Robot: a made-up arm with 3 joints. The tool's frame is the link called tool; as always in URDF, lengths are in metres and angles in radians. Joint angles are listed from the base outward. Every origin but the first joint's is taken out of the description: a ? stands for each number. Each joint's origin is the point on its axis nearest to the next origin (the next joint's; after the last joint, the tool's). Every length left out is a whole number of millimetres.
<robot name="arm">
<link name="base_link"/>
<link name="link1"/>
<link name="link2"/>
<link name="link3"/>
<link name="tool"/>
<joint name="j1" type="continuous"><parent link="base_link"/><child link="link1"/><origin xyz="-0.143 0 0.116" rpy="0 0 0"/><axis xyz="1 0 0"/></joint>
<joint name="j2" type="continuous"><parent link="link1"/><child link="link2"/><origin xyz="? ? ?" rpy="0 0 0"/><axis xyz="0 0 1"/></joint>
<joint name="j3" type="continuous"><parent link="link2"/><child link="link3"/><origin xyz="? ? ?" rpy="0 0 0"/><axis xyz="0 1 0"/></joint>
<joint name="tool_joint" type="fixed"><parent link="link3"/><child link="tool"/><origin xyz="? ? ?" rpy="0 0 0"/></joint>
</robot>
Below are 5 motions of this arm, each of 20 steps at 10 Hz.
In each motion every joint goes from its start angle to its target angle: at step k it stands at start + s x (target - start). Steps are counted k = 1, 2, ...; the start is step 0. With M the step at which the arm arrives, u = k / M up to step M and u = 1 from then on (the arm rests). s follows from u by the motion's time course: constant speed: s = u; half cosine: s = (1 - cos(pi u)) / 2; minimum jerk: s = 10 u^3 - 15 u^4 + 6 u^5.
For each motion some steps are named. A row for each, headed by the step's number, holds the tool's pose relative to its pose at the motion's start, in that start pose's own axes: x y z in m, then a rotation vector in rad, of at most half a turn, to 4 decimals.
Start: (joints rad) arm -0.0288 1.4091 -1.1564
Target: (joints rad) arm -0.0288 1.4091 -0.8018
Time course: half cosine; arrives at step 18
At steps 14, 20:
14: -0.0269 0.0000 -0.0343 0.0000 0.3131 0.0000
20: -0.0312 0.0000 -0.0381 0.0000 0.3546 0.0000

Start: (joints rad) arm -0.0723 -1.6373 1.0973
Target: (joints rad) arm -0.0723 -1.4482 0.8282
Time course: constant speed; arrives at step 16
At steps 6, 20:
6: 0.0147 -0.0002 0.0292 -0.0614 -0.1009 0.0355
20: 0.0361 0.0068 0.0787 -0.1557 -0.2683 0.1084

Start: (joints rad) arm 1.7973 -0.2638 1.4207
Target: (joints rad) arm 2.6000 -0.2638 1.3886
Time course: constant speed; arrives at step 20
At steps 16, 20:
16: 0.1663 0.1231 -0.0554 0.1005 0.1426 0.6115
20: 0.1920 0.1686 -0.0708 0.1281 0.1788 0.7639

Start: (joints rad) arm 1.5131 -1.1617 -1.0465
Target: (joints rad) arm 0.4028 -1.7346 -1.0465
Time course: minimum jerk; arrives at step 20
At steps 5, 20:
5: 0.0122 -0.0002 0.0390 -0.0726 -0.1068 0.0072
20: -0.0937 0.0540 0.3037 -0.5122 -1.1158 -0.1373

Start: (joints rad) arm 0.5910 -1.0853 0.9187
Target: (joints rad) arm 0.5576 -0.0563 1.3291
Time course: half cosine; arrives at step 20
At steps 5, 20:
5: 0.0191 0.0013 0.0253 -0.1240 0.0558 0.0857
20: 0.1091 0.0762 0.1678 -0.9461 0.3545 0.4206

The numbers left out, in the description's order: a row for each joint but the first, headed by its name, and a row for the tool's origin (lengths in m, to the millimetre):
j2: 0 -0.085 0.026
j3: -0.021 -0.263 0
tool: 0.122 0 -0.068

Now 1 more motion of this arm.
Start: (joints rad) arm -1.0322 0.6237 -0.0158
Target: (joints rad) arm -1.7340 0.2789 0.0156
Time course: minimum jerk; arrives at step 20
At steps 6, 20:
6: -0.0166 -0.0077 0.0287 -0.0955 0.0693 -0.0549
20: -0.0674 0.0182 0.2080 -0.6351 0.3376 -0.3307

